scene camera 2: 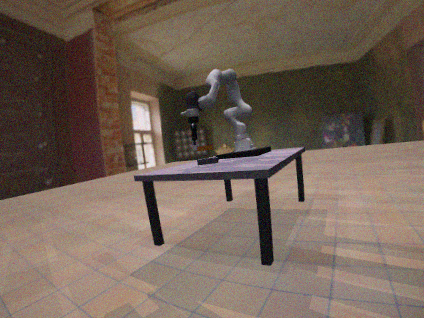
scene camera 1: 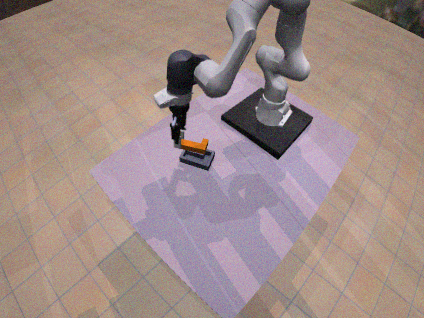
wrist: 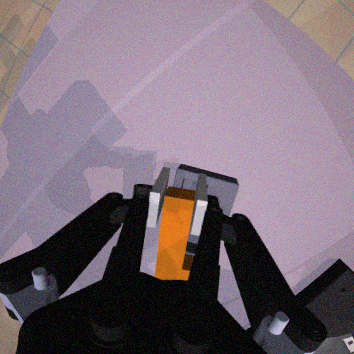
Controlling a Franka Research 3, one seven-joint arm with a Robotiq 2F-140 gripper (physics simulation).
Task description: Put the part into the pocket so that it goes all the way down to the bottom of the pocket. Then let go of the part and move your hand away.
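Note:
An orange L-shaped part point(scene camera 1: 193, 146) point(scene camera 2: 204, 148) point(wrist: 175, 232) is held above the dark grey block with the pocket point(scene camera 1: 196, 163) point(scene camera 2: 208, 161) point(wrist: 223, 189). A gap shows between part and block in the scene camera 2 view. My gripper point(scene camera 1: 178, 142) point(scene camera 2: 195, 144) point(wrist: 181, 183) is shut on one end of the part's long bar, and the rest of the bar sticks out sideways from the fingers. In the wrist view the part and the right finger hide much of the block, and the pocket's inside is mostly hidden.
The block lies on the purple table top point(scene camera 1: 220, 260) point(scene camera 2: 175, 172). The arm's base stands on a black plate point(scene camera 1: 240, 122) point(scene camera 2: 260, 150) point(wrist: 332, 295), behind and to the right of the block in the scene camera 1 view.

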